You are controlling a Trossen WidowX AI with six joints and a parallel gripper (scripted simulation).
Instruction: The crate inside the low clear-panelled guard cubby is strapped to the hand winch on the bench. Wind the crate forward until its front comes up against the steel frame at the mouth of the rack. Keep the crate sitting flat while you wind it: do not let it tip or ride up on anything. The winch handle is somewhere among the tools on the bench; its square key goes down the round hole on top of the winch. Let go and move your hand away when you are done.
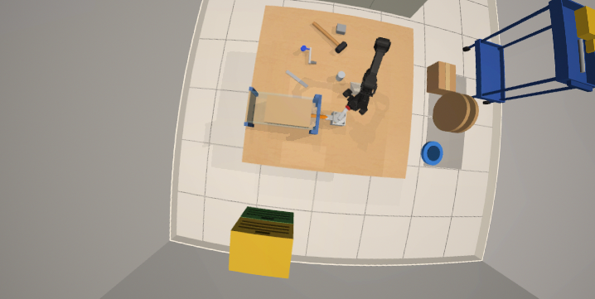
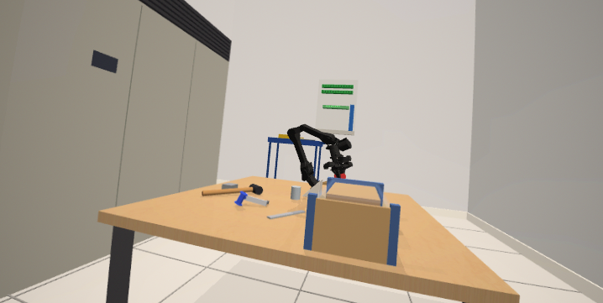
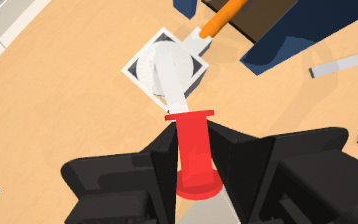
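Now: gripper tip 2 cm to the right of the red-knobbed crank handle and 3 cm above it. Also, from my gripper tip: blue steel frame (19 cm ahead, 9 cm to the left, 3 cm below); then red grip (1 cm behind, 1 cm to the right); then hand winch (2 cm ahead, 7 cm to the left, 10 cm below).
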